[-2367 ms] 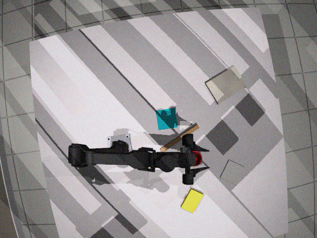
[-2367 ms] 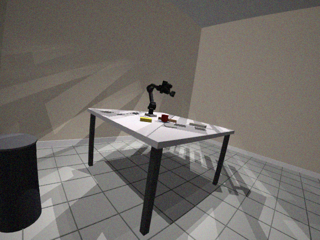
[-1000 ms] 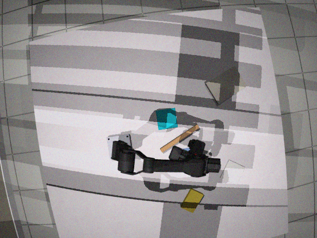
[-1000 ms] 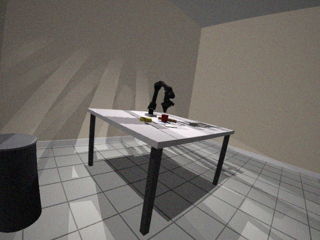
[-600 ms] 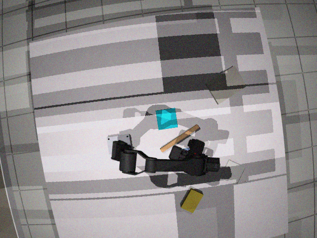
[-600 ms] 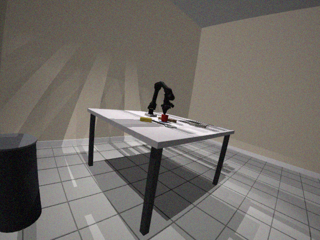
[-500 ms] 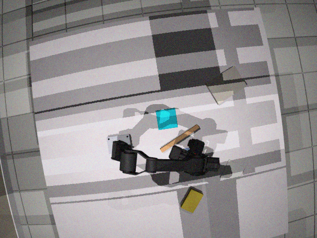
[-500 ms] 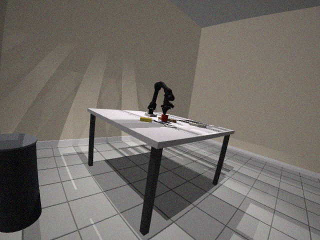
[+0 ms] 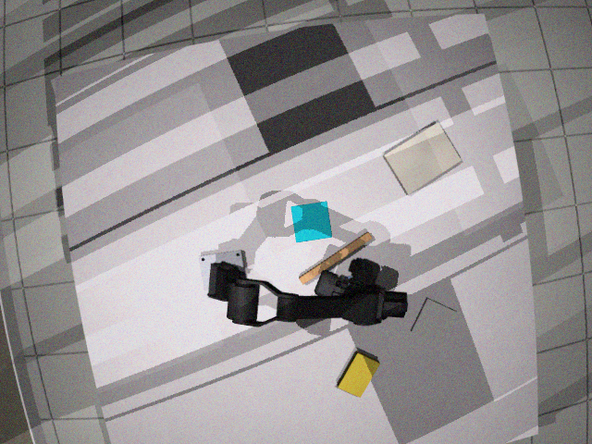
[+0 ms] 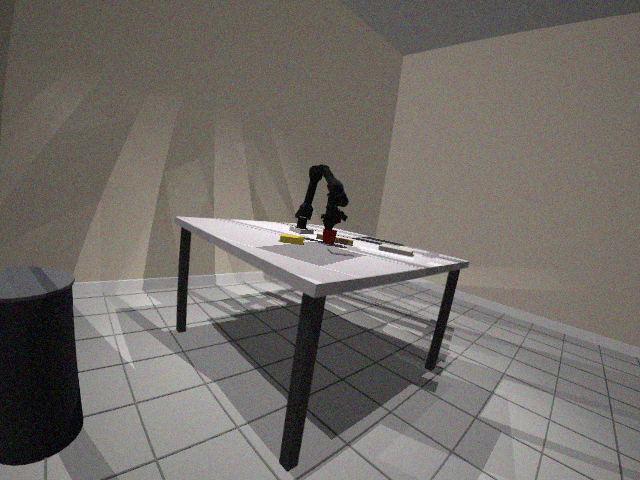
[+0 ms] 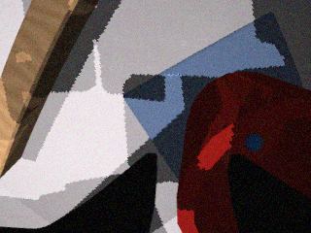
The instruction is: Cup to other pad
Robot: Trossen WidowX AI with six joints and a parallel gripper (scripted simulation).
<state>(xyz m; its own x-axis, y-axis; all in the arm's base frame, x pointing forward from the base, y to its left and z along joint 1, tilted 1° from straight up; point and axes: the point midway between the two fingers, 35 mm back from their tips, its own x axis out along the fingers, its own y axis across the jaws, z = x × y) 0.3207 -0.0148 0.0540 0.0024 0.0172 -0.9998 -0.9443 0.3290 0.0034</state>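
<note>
My gripper tip is 3 cm short of the red cup, 1 cm to the left of it and 1 cm above it. Round my gripper tip: wooden slat: 4 cm behind, 8 cm to the left, 4 cm below; then blue pad: 2 cm ahead, 1 cm to the right, 6 cm below; then blue marble: 3 cm ahead, 2 cm to the right, 3 cm below.
</note>
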